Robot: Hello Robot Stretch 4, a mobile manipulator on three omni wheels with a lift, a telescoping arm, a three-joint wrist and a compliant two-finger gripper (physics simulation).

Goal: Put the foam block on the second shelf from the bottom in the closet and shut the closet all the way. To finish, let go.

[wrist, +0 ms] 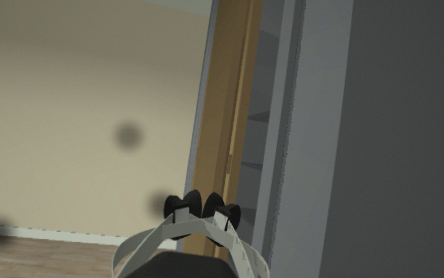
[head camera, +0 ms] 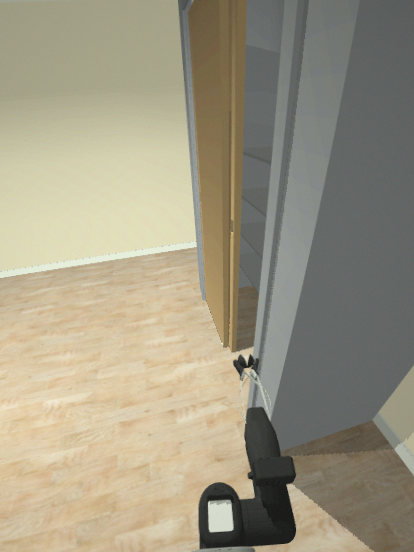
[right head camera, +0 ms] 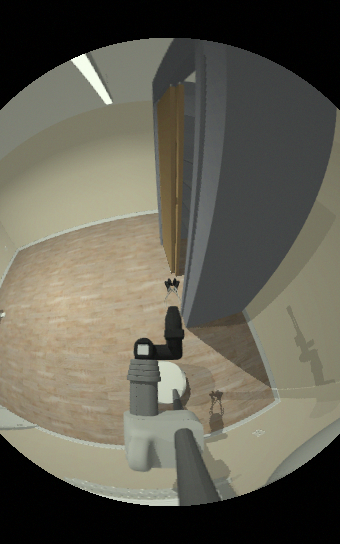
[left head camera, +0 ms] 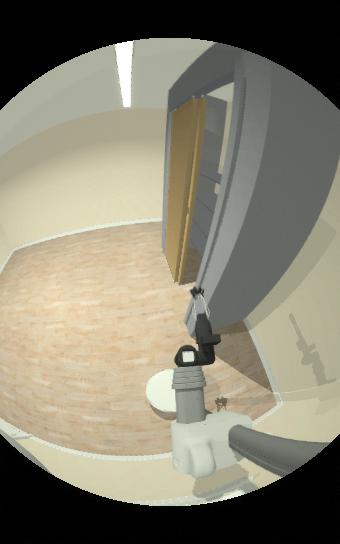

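Pixels of known places: gripper, between the fingertips: (wrist: pixel 203 207) (head camera: pixel 244 355) (right head camera: pixel 171 278) (left head camera: pixel 196 286); robot's base, origin of its link: (right head camera: pixel 163 381) (left head camera: pixel 168 389).
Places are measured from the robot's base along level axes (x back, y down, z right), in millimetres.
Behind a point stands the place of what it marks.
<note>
The grey closet (head camera: pixel 345 250) {y -1234, x -592, z 344 mm} (left head camera: pixel 280 200) {y -1423, x -609, z 429 mm} (right head camera: pixel 265 175) {y -1449, x -612, z 449 mm} (wrist: pixel 390 150) {y -1086, x -588, z 327 mm} stands on the right, seen at a steep angle. Its wooden doors (head camera: pixel 212 175) {y -1230, x -1516, z 73 mm} (left head camera: pixel 181 185) {y -1210, x -1408, z 95 mm} (right head camera: pixel 167 185) {y -1104, x -1452, z 86 mm} (wrist: pixel 220 100) {y -1261, x -1425, z 91 mm} overlap at the far side, and the near part of its front is open. Parts of grey shelves (head camera: pixel 256 199) {y -988, x -1809, z 399 mm} show in the gap; the near part of the inside is hidden by the side panel. The foam block does not show in these views. My gripper (head camera: pixel 246 362) {y -1002, x -484, z 89 mm} (left head camera: pixel 197 290) {y -1002, x -484, z 89 mm} (right head camera: pixel 172 284) {y -1002, x -484, z 89 mm} (wrist: pixel 203 207) {y -1002, x -484, z 89 mm} is shut with nothing between its fingertips, in front of the closet near its front edge.
The closet's near front post (head camera: pixel 292 200) {y -1336, x -673, z 224 mm} (wrist: pixel 320 125) {y -1109, x -615, z 236 mm} stands close to the right of my gripper. A wooden floor (head camera: pixel 100 400) {y 27, x -951, z -756 mm} stretches to the left, up to a beige wall (head camera: pixel 90 150) {y -1275, x -2887, z -1117 mm}. The round white base (left head camera: pixel 161 391) {y -187, x 4, z -71 mm} (right head camera: pixel 172 382) {y -187, x 2, z 86 mm} is below the arm.
</note>
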